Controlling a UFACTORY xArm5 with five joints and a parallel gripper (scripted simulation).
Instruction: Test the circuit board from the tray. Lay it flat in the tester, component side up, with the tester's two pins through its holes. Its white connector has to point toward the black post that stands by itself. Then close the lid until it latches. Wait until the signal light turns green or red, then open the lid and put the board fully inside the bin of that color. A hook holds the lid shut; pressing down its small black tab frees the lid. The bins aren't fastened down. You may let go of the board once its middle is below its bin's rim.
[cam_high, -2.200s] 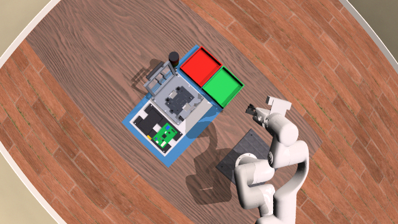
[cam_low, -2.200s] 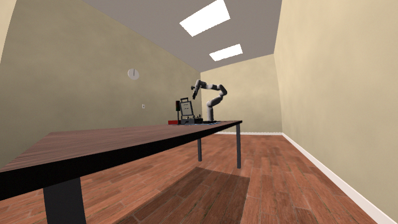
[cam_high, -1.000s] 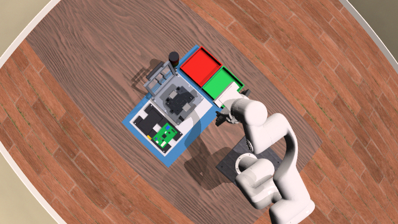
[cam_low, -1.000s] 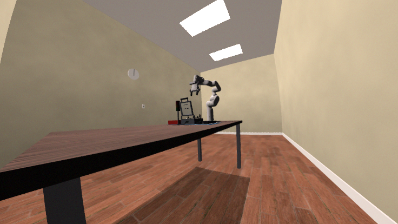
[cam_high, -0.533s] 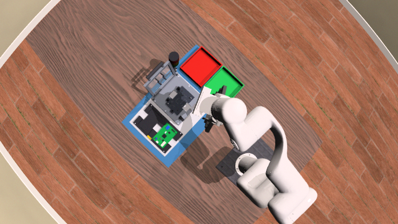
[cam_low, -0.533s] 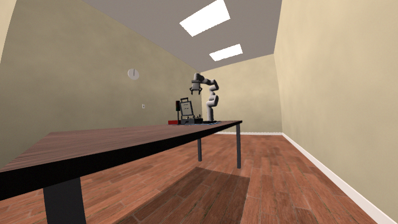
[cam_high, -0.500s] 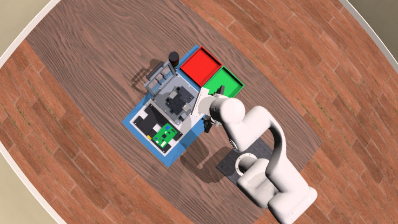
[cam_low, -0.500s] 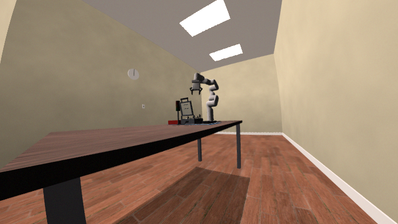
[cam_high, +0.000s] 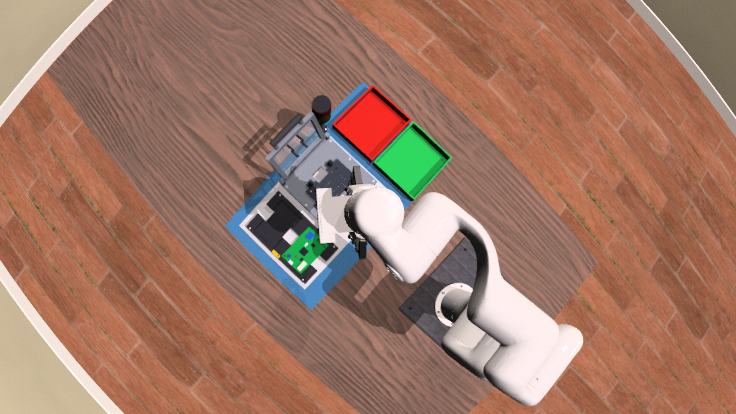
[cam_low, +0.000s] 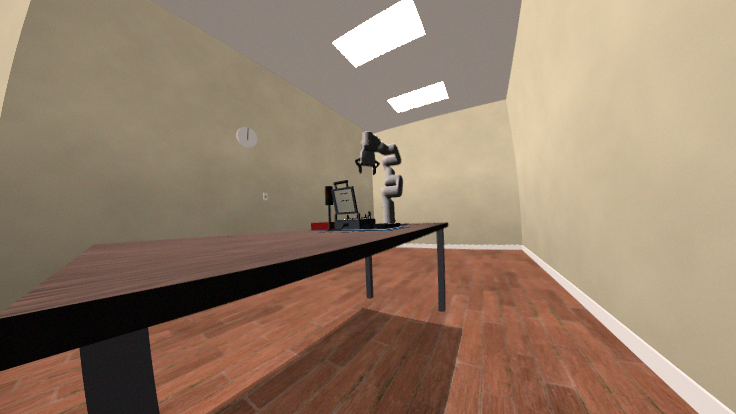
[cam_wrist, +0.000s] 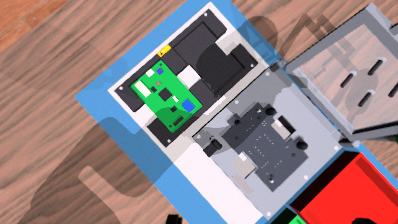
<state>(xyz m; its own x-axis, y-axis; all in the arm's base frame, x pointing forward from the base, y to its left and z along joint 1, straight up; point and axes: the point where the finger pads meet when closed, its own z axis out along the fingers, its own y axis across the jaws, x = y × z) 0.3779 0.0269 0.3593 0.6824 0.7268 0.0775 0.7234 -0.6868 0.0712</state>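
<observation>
My gripper is now 34 cm above the green circuit board, 13 cm to the right of it and 3 cm short of it. The rest, counted from my hand: green bin (35 cm below, 24 cm to the right, 2 cm behind); then tester lid (21 cm ahead, 18 cm below, 4 cm to the right); then red bin (35 cm below, 24 cm to the right, 13 cm ahead).
</observation>
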